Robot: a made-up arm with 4 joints.
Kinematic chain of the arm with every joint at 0, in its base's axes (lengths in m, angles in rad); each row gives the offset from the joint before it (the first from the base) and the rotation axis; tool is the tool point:
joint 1: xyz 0 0 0.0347 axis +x
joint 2: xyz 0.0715 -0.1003 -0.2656 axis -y
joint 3: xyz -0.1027 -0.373 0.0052 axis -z
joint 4: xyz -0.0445 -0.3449 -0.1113 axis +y
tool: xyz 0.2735 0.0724 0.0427
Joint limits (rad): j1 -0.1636..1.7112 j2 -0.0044..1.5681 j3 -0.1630..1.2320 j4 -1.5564..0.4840
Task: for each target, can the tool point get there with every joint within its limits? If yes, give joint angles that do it. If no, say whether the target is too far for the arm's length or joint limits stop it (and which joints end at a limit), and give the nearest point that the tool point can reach.
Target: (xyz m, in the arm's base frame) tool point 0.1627 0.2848 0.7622
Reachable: no: joint limits stop it (at a limit: joint 1, joint 2, joint 3, joint 4) | nearest point -0.3151 -0.4945 0.0191 | short by 1.178 m
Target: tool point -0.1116 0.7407 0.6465
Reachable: no: joint limits stop it (at a limit: joint 1, joint 2, joint 3, joint 4) | nearest point -0.0975 0.7140 -0.3545 | short by 1.002 m
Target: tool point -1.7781 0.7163 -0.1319
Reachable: no: too far | nearest point -0.3402 0.4236 -0.3956 | short by 1.491 m
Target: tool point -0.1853 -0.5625 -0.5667
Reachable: yes | joints 0.1349 1.2667 0.8798 -1.2957
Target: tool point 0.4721 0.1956 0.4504
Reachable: no: joint limits stop it (at a limit: joint 1, joint 2, joint 3) | nearest point 0.2601 -0.7146 0.0436 | short by 1.019 m
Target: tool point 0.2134 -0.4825 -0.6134
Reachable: yes | joints 0.6568 1.2851 0.1525 0.2156
